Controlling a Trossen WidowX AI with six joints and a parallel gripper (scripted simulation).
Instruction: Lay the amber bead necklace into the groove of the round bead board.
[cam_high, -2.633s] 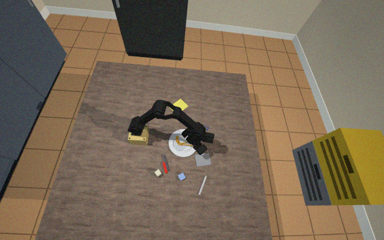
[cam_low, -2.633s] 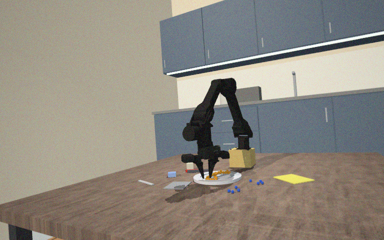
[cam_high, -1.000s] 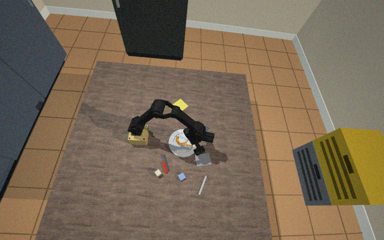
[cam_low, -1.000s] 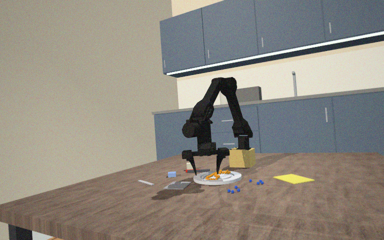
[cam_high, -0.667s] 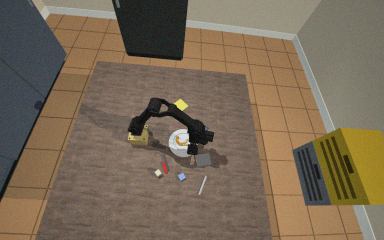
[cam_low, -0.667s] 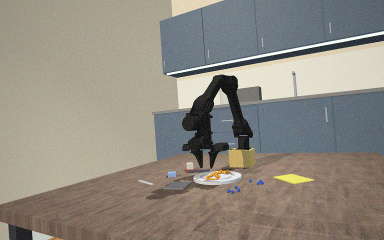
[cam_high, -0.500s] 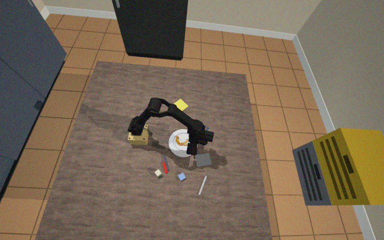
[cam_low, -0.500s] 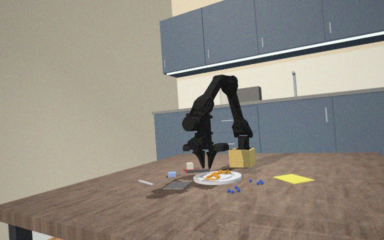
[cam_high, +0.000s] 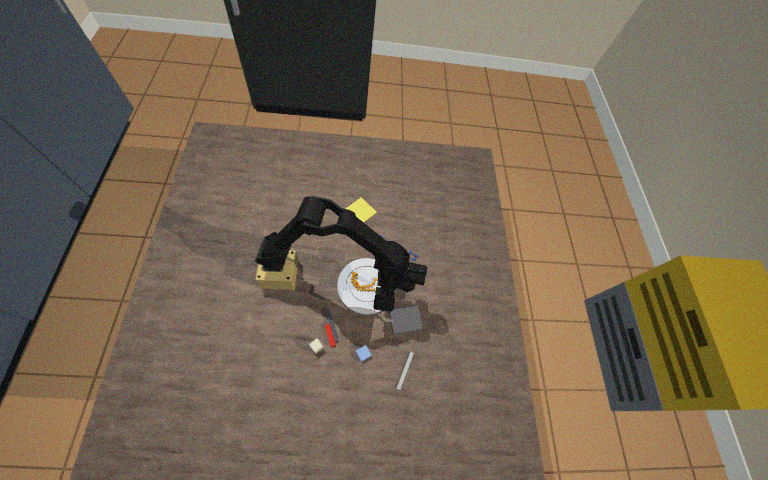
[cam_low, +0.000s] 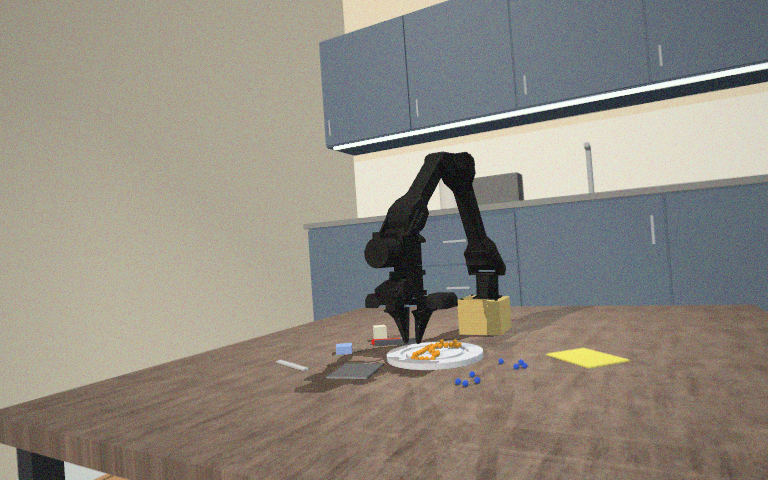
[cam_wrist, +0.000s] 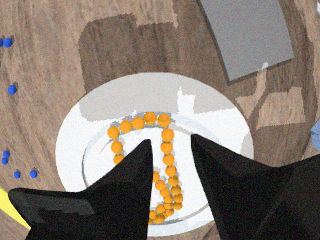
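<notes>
Now: the grey square tile 8 cm ahead of my gripper tip, 9 cm to the right of it and 4 cm below it. The rest, counted from my gripper tip: red stick: 17 cm behind, 13 cm to the right, 3 cm below; white stick: 7 cm ahead, 25 cm to the right, 4 cm below; light blue cube: 6 cm behind, 20 cm to the right, 3 cm below.
</notes>
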